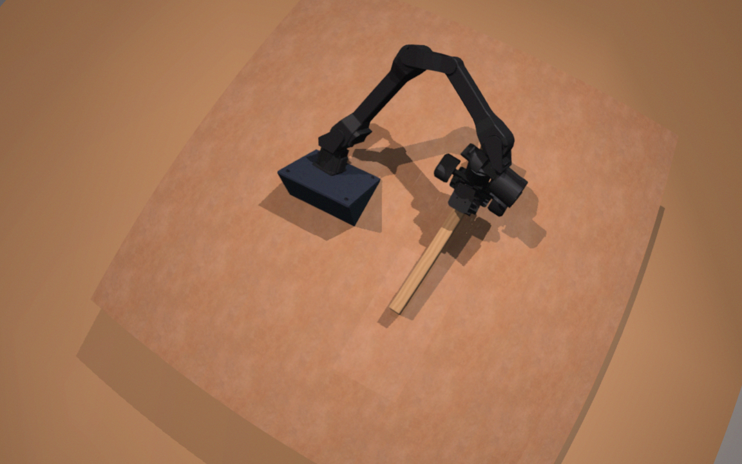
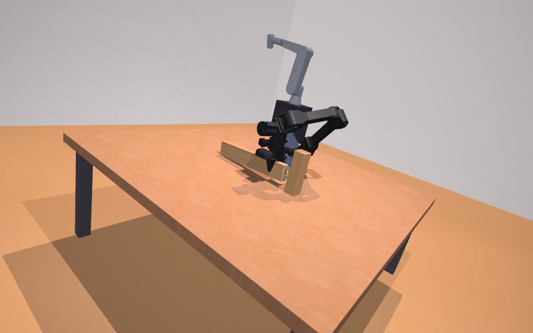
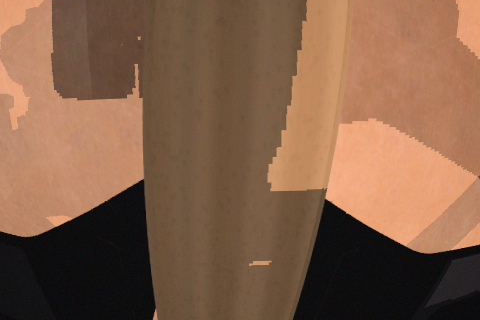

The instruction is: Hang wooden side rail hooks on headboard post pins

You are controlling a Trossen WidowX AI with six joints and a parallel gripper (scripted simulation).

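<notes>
My gripper tip is 120 mm to the right of the wooden headboard post, 40 mm below it and 20 mm past it.
</notes>
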